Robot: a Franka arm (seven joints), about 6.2 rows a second.
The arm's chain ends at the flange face. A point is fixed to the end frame.
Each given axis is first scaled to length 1.
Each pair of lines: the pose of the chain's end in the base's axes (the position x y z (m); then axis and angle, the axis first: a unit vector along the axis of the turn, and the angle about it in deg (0 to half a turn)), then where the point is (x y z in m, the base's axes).
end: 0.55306 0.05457 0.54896 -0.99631 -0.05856 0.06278 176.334
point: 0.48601 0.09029 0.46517
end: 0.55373 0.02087 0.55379 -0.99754 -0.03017 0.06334 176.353
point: 0.48857 0.06000 0.47003
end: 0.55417 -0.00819 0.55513 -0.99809 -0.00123 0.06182 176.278
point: 0.49148 0.03445 0.47120
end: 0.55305 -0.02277 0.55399 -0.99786 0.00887 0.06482 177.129
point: 0.49061 0.01971 0.46979
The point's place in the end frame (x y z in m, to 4 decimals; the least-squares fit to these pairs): -0.0516 -0.0370 0.0936
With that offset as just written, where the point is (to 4 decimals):
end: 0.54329 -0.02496 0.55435 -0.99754 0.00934 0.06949 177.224
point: 0.4801 0.0174 0.4707
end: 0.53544 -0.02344 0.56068 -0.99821 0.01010 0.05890 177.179
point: 0.4741 0.0191 0.4757
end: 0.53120 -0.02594 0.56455 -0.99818 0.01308 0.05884 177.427
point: 0.4701 0.0166 0.4794
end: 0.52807 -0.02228 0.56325 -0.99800 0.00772 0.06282 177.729
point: 0.4658 0.0191 0.4784
